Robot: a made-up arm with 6 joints. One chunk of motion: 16 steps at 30 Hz.
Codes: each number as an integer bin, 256 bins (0 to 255) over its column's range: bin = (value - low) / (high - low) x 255, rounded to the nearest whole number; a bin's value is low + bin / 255 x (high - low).
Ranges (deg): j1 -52..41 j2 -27..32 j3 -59..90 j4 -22..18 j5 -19..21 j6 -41..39
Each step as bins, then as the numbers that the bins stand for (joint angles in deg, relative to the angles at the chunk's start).
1 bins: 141 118 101 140 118 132
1 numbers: -0.58 0.30 0.02 -0.04 -0.49 0.41
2 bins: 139 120 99 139 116 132
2 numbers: -1.31 0.76 -1.15 -0.20 -0.80 0.41
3 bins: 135 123 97 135 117 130
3 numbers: -2.76 1.46 -2.32 -0.82 -0.65 -0.22
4 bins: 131 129 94 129 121 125
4 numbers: -4.22 2.85 -4.07 -1.76 -0.02 -1.78
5 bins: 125 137 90 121 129 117
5 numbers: -6.41 4.70 -6.41 -3.02 1.24 -4.29
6 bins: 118 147 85 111 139 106
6 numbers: -8.96 7.01 -9.33 -4.59 2.80 -7.75
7 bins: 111 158 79 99 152 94
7 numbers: -11.52 9.56 -12.84 -6.47 4.84 -11.51
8 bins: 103 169 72 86 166 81
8 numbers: -14.44 12.10 -16.93 -8.51 7.04 -15.59
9 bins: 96 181 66 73 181 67
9 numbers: -16.99 14.88 -20.44 -10.55 9.39 -19.98
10 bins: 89 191 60 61 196 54
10 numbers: -19.54 17.19 -23.94 -12.43 11.75 -24.06
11 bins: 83 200 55 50 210 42
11 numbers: -21.73 19.27 -26.86 -14.16 13.94 -27.82
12 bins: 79 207 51 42 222 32
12 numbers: -23.19 20.89 -29.20 -15.41 15.82 -30.96
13 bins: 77 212 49 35 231 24
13 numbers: -23.92 22.05 -30.37 -16.51 17.24 -33.47
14 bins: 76 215 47 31 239 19
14 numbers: -24.28 22.75 -31.54 -17.14 18.49 -35.04
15 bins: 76 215 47 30 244 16
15 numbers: -24.28 22.75 -31.54 -17.29 19.27 -35.98
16 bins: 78 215 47 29 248 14
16 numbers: -23.55 22.75 -31.54 -17.45 19.90 -36.61
